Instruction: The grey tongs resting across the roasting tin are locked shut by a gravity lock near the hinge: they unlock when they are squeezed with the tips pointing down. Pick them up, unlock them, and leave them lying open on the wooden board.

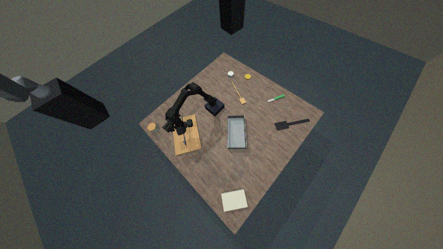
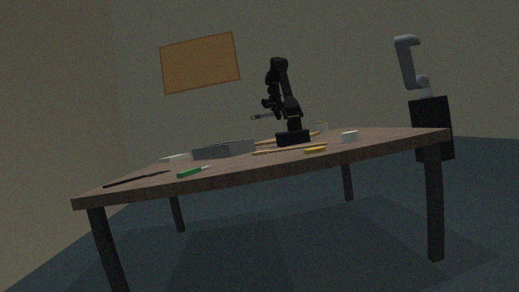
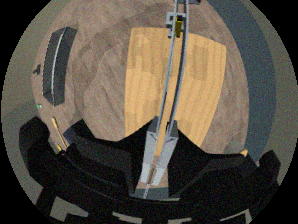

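The wooden board lies 120 mm below my gripper tip, 20 mm to the right of it and 20 mm behind it. Also, from my gripper tip: roasting tin (340 mm to the left, 290 mm ahead, 90 mm below); white pad (680 mm ahead, 110 mm below, 40 mm to the right); jar (270 mm behind, 230 mm to the right, 90 mm below).
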